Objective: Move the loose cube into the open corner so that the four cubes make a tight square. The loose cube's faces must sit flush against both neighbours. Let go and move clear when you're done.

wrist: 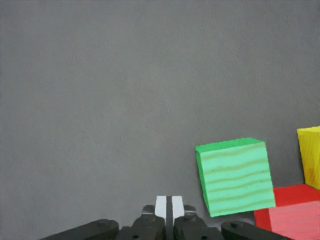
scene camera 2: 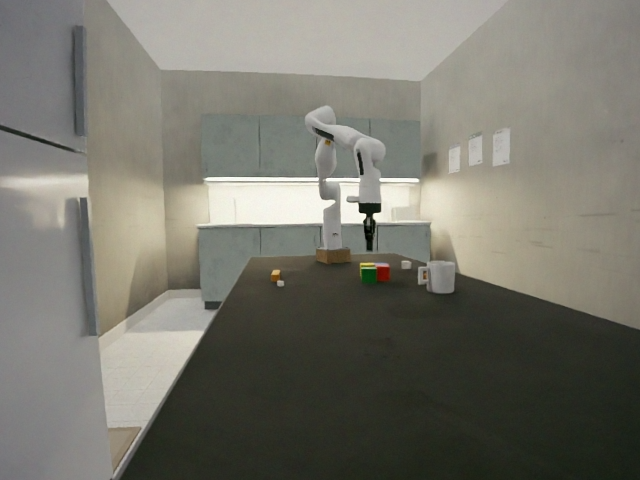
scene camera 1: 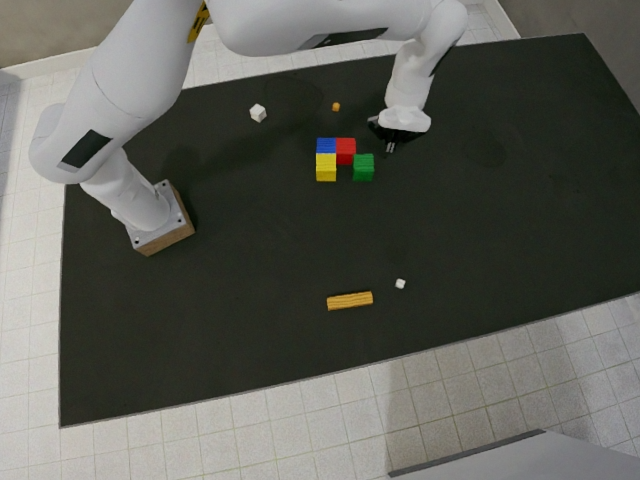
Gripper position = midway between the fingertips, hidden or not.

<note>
I see my gripper (scene camera 1: 389, 149).
My gripper also shows in the wrist view (wrist: 169, 213).
</note>
